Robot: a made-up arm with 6 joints. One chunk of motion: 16 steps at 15 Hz.
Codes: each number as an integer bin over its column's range. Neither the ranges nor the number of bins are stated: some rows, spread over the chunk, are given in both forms.
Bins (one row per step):
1: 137 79 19 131 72 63
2: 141 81 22 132 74 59
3: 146 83 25 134 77 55
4: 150 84 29 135 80 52
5: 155 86 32 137 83 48
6: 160 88 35 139 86 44
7: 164 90 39 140 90 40
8: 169 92 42 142 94 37
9: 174 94 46 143 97 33
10: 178 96 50 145 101 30
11: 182 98 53 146 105 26
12: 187 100 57 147 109 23
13: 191 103 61 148 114 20
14: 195 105 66 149 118 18
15: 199 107 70 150 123 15
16: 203 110 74 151 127 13
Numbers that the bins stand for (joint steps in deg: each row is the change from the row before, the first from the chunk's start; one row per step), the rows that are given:
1: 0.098 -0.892 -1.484 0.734 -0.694 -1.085
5: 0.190 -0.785 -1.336 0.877 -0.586 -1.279
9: 0.287 -0.662 -1.177 1.021 -0.449 -1.473
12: 0.353 -0.571 -1.052 1.116 -0.331 -1.602
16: 0.435 -0.418 -0.858 1.212 -0.155 -1.732
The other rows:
2: 0.119 -0.861 -1.450 0.758 -0.675 -1.136
3: 0.144 -0.831 -1.416 0.805 -0.645 -1.188
4: 0.165 -0.815 -1.370 0.829 -0.616 -1.227
6: 0.216 -0.754 -1.302 0.925 -0.557 -1.331
7: 0.236 -0.724 -1.256 0.949 -0.518 -1.382
8: 0.262 -0.693 -1.222 0.997 -0.478 -1.421
10: 0.307 -0.632 -1.131 1.069 -0.410 -1.512
11: 0.328 -0.601 -1.097 1.093 -0.371 -1.564
13: 0.374 -0.525 -1.006 1.140 -0.282 -1.641
14: 0.394 -0.494 -0.949 1.164 -0.243 -1.667
15: 0.415 -0.464 -0.904 1.188 -0.194 -1.706

